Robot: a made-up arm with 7 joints. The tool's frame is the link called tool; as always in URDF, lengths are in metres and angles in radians. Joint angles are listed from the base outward. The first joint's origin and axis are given. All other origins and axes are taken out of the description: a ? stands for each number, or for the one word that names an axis. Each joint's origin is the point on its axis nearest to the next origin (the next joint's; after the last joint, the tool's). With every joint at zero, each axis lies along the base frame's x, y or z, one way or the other. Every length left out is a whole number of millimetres.
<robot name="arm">
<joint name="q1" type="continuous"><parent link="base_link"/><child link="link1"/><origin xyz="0 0 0.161"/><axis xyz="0 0 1"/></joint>
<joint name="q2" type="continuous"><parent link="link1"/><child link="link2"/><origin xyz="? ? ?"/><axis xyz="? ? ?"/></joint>
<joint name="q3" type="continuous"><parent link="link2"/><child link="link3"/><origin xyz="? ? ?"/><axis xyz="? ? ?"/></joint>
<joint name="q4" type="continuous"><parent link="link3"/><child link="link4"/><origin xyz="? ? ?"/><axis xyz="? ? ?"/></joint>
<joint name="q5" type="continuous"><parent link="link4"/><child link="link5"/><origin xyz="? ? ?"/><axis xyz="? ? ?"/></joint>
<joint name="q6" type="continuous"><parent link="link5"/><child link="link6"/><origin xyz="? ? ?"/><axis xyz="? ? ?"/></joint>
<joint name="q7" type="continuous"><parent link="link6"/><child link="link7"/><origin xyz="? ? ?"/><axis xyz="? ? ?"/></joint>
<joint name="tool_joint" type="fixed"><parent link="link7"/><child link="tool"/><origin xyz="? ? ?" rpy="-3.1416 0 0"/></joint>
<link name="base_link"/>
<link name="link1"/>
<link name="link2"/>
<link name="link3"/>
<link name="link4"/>
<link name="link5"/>
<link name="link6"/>
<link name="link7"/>
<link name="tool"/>
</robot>
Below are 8 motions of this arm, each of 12 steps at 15 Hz.
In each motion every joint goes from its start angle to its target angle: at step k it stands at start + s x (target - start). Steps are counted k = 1, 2, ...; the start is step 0. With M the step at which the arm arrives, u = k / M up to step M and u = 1 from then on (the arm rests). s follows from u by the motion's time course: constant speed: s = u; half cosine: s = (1 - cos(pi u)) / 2; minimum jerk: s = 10 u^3 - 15 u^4 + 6 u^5.
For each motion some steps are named. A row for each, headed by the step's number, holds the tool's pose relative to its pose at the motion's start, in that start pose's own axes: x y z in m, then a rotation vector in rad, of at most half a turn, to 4 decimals.
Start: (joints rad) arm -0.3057 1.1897 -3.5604 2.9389 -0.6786 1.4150 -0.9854
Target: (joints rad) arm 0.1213 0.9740 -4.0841 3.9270 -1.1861 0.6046 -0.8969
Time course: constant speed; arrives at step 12
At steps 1, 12:
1: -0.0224 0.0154 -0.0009 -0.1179 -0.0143 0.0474
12: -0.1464 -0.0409 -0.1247 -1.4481 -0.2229 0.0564

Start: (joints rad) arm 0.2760 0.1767 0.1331 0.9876 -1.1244 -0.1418 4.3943
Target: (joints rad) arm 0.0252 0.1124 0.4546 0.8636 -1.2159 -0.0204 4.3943
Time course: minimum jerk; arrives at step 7
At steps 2, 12:
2: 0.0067 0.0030 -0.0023 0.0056 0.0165 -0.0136
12: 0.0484 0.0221 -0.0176 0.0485 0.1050 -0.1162

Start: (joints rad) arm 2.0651 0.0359 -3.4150 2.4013 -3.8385 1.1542 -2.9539
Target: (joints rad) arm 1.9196 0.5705 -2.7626 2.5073 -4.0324 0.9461 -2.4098
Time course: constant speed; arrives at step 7
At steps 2, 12:
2: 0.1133 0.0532 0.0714 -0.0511 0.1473 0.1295
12: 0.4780 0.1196 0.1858 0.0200 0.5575 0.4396

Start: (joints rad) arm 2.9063 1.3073 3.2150 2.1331 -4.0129 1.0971 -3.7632
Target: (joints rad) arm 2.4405 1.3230 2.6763 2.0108 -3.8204 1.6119 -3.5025
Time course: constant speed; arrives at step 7
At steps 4, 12:
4: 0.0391 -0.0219 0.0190 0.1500 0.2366 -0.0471
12: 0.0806 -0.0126 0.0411 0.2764 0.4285 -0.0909

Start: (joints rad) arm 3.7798 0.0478 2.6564 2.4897 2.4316 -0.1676 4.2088
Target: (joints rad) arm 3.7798 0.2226 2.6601 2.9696 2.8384 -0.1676 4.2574
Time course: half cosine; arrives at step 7
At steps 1, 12:
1: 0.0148 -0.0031 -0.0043 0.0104 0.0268 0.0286
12: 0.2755 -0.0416 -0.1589 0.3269 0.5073 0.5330

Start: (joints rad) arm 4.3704 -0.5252 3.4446 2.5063 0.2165 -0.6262 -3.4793
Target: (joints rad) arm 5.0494 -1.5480 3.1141 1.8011 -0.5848 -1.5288 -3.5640
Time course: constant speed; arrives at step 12
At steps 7, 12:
7: 0.4560 0.2050 -0.4325 -0.6503 0.3301 -0.1940
12: 0.4802 0.2162 -0.8888 -1.3129 0.4698 0.0681

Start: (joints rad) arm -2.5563 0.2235 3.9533 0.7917 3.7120 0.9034 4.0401
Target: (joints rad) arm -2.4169 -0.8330 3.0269 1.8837 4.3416 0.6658 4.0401
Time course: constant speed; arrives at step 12
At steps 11, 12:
11: 0.3170 0.3460 0.2898 -0.4245 0.9030 0.5023
12: 0.3354 0.3833 0.2940 -0.4248 0.9516 0.4902

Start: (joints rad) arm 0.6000 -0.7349 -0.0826 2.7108 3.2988 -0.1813 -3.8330
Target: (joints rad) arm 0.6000 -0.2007 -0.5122 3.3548 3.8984 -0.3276 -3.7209
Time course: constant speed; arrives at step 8
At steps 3, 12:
3: -0.0489 -0.0360 0.0173 0.0110 -0.0022 0.1041
12: -0.1098 -0.1676 0.0050 0.2039 0.0407 0.2375

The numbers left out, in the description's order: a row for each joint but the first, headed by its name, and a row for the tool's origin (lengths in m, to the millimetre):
q2: xyz 0 0 0, axis 0 1 0
q3: xyz 0 0 0.392, axis 0 0 1
q4: xyz 0.078 0 0, axis 0 -1 0
q5: xyz 0.084 0 -0.369, axis 0 0 -1
q6: xyz 0 0 0, axis 0 1 0
q7: xyz 0.06 0 -0.077, axis 0 0 -1
tool: xyz 0 0 0

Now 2 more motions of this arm.
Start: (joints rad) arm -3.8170 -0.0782 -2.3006 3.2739 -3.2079 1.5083 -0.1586
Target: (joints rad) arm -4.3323 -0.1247 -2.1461 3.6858 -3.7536 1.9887 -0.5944
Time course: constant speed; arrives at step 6
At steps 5, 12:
5: -0.1296 0.0492 0.1169 -0.4825 -0.9516 -0.2913
12: -0.1597 0.0643 0.1260 -0.5425 -1.1583 -0.3028

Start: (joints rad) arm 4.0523 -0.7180 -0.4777 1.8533 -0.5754 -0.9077 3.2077
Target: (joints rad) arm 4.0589 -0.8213 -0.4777 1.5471 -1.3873 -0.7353 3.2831
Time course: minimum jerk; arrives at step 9
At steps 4, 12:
4: 0.0264 0.0331 -0.0224 -0.2555 0.1546 -0.1211
12: 0.0652 0.0814 -0.0802 -0.6460 0.3567 -0.3106

